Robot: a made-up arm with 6 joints. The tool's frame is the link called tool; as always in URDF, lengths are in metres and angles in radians. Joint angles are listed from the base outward.
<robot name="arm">
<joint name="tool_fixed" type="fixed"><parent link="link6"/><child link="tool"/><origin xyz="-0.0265 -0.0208 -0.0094" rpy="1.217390 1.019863 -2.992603"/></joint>
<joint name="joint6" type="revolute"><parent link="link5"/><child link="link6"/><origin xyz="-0.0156 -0.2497 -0.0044" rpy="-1.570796 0.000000 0.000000"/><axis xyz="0 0 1"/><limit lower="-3.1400" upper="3.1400"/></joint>
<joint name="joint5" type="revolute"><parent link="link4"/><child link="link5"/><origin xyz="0.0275 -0.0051 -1.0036" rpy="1.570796 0.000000 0.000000"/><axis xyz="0 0 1"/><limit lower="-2.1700" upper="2.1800"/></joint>
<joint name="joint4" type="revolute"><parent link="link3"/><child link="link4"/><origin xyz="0.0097 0.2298 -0.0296" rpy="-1.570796 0.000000 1.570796"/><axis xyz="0 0 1"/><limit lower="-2.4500" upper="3.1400"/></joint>
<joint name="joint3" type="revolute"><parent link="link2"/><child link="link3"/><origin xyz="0.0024 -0.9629 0.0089" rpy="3.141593 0.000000 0.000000"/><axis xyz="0 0 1"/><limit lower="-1.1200" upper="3.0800"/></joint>
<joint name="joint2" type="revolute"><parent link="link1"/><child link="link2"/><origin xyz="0.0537 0.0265 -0.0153" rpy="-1.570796 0.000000 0.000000"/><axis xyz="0 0 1"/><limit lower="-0.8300" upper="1.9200"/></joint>
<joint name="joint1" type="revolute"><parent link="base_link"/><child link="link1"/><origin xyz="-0.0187 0.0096 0.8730"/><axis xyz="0 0 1"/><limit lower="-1.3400" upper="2.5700"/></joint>
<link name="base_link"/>
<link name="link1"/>
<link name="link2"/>
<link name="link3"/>
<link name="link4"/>
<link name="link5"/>
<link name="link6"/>
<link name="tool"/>
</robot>
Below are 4 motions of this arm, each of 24 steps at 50 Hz.
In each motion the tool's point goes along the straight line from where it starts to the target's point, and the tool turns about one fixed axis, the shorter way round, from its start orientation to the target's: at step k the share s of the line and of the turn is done. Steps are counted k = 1, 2, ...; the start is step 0. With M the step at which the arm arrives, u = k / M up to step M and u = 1 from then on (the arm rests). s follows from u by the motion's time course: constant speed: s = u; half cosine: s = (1 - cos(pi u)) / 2; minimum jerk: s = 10 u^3 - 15 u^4 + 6 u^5.
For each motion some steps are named. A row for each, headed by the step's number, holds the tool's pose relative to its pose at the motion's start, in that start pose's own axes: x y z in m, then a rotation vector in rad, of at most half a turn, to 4 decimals.
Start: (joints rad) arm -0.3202 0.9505 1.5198 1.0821 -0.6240 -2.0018
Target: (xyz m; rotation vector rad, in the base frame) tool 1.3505 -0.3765 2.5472 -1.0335 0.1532 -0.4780
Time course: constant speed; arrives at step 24
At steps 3, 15, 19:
3: -0.0512 -0.0280 0.0309 -0.0089 -0.0087 -0.0249
15: -0.2562 -0.1398 0.1544 -0.0447 -0.0437 -0.1245
19: -0.3245 -0.1770 0.1956 -0.0566 -0.0554 -0.1577

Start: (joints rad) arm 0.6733 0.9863 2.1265 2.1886 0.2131 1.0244
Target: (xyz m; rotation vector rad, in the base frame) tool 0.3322 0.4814 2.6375 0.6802 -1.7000 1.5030
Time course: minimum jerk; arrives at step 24
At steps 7, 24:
7: 0.0015 0.0853 0.0413 -0.0699 -0.0158 0.0680
24: 0.0096 0.5601 0.2715 -0.4595 -0.1036 0.4467

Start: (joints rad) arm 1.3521 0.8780 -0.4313 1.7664 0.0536 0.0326
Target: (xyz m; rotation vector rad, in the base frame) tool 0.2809 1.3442 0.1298 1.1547 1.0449 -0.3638
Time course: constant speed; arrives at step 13
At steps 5, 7, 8, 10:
5: 0.0661 -0.0226 0.0209 -0.0295 -0.0123 -0.0136
7: 0.0925 -0.0316 0.0292 -0.0414 -0.0172 -0.0191
8: 0.1058 -0.0361 0.0334 -0.0473 -0.0197 -0.0218
10: 0.1322 -0.0452 0.0417 -0.0591 -0.0246 -0.0273

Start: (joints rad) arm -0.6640 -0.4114 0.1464 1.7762 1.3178 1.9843
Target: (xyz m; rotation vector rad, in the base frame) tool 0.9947 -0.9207 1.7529 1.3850 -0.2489 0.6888
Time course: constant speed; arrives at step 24
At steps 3, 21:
3: -0.0912 -0.1017 -0.0709 0.1211 -0.0934 -0.0378
21: -0.6387 -0.7120 -0.4961 0.8474 -0.6541 -0.2647

